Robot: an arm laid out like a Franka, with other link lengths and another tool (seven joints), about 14 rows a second.
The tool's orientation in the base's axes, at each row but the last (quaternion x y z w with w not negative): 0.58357 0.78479 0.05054 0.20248; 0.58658 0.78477 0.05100 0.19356; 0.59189 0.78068 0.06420 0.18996; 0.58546 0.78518 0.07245 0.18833
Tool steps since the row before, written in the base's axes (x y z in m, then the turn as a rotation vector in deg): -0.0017 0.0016 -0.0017 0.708 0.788 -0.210; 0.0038 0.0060 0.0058 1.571 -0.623 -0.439; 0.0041 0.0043 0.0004 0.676 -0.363 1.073; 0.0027 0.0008 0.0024 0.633 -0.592 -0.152
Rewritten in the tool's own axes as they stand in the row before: 0.0023 -0.0016 0.0007 0.625 0.815 0.335; 0.0033 0.0070 -0.0048 -0.851 1.089 1.067; 0.0031 0.0051 0.0006 -0.735 0.851 -0.690; -0.0004 0.0035 -0.0013 -0.683 0.334 0.444
